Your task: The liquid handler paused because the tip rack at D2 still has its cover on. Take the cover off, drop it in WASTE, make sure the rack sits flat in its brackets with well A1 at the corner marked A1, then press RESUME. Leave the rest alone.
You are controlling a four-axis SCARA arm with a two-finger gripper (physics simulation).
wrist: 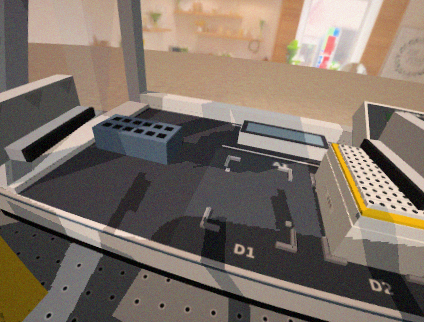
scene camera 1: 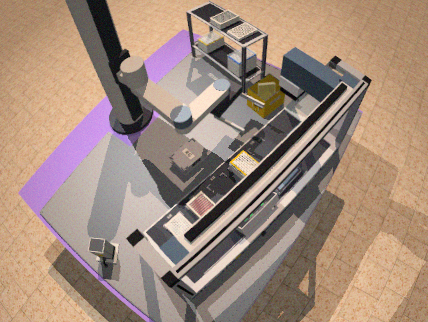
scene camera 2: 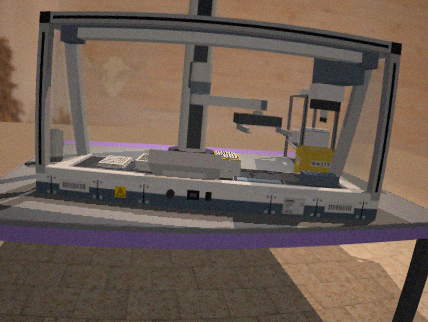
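Pixels of known places: gripper, between the fingertips: (wrist: 228, 110) (scene camera 1: 254, 118) (scene camera 2: 270, 132); arm's base, origin of its link: (scene camera 1: 131, 115).
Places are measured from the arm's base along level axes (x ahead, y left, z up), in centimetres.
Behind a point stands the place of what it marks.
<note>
The tip rack (scene camera 1: 244, 163) @[x 69.4, y 2.6, z 12.9 cm] (scene camera 2: 227, 155) (wrist: 350, 220) @[x 65.8, y 8.0, z 11.0 cm], white with a yellow rim, stands at D2. Its perforated top shows bare, without a cover, and it looks level. A bracket (wrist: 334, 254) @[x 65.0, y 8.0, z 7.0 cm] shows at its near corner; I cannot tell which well is A1. The yellow WASTE bin (scene camera 1: 266, 106) @[x 60.7, y 36.5, z 9.8 cm] (scene camera 2: 307, 162) (wrist: 17, 280) @[x 59.4, y 35.4, z 5.7 cm] stands beside the deck, with a pale piece (scene camera 1: 268, 90) @[x 56.2, y 46.6, z 9.6 cm] in its mouth. The RESUME box (scene camera 1: 101, 247) @[x 44.4, y -61.2, z 14.3 cm] stands at the front left in scene camera 1. My gripper (scene camera 1: 243, 111) (scene camera 2: 263, 130) @[x 63.2, y 19.8, z 20.4 cm] is open and empty, raised near the bin.
A grey box (scene camera 1: 186, 155) @[x 44.0, y -5.2, z 6.3 cm] stands on the table behind the deck. A blue block (wrist: 137, 139) @[x 77.6, y 31.5, z 9.6 cm] and a tray with a glassy top (wrist: 282, 142) @[x 84.1, y 9.9, z 8.3 cm] are on the deck near D1. A red-topped plate (scene camera 1: 201, 204) @[x 64.4, y -21.0, z 9.4 cm] stands farther along. A gantry beam (scene camera 1: 270, 157) @[x 85.0, y -10.5, z 52.3 cm] spans the deck.
</note>
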